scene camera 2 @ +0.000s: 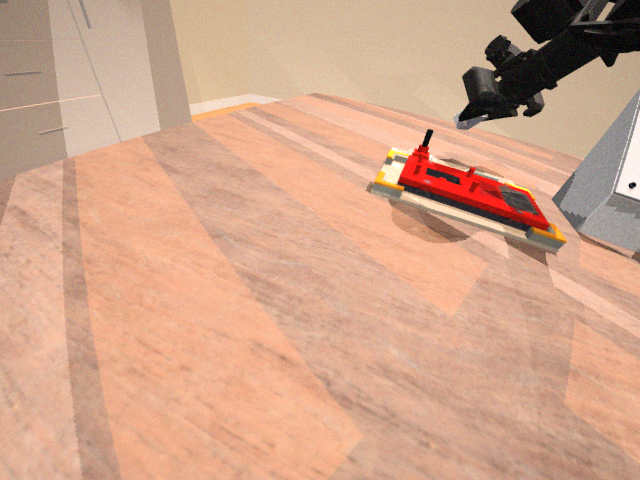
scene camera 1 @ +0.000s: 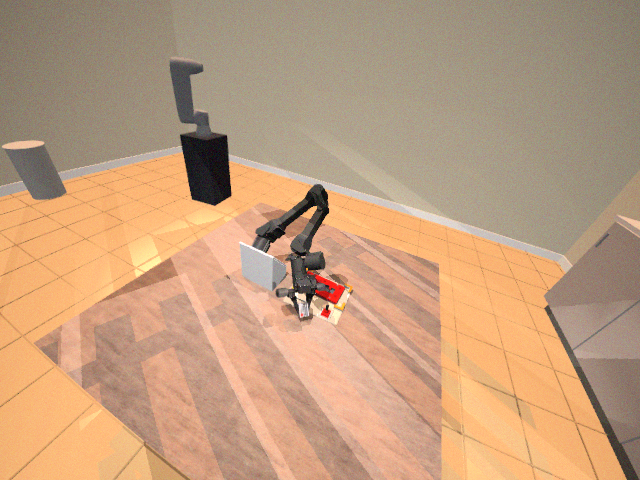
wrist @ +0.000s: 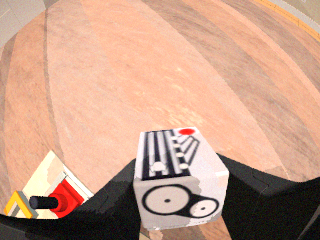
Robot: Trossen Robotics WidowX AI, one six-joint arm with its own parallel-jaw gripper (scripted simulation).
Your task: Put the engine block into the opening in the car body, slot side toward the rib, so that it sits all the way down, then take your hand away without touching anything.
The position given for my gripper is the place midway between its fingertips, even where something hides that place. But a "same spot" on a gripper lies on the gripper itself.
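Looking at my gripper, I find it in scene camera 1 point(303, 312). Scene camera 2 and the wrist view show my gripper too, and for these the same spot on my gripper is point(scene camera 2: 494, 104) and point(wrist: 253, 197).
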